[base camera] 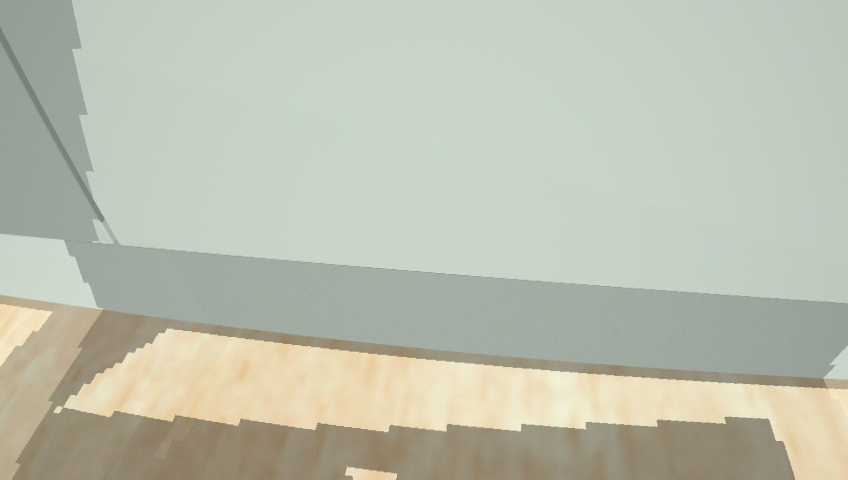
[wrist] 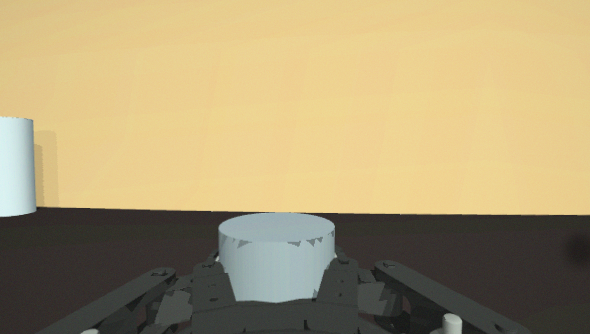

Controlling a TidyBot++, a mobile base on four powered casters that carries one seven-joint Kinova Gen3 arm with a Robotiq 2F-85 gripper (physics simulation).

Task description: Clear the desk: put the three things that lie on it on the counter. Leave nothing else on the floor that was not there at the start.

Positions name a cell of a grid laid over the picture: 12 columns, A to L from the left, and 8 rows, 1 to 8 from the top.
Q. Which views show the pale blue-grey cylinder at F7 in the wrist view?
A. The wrist view only.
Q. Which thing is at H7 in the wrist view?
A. The gripper.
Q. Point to a counter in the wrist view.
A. K7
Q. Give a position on a counter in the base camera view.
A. J4
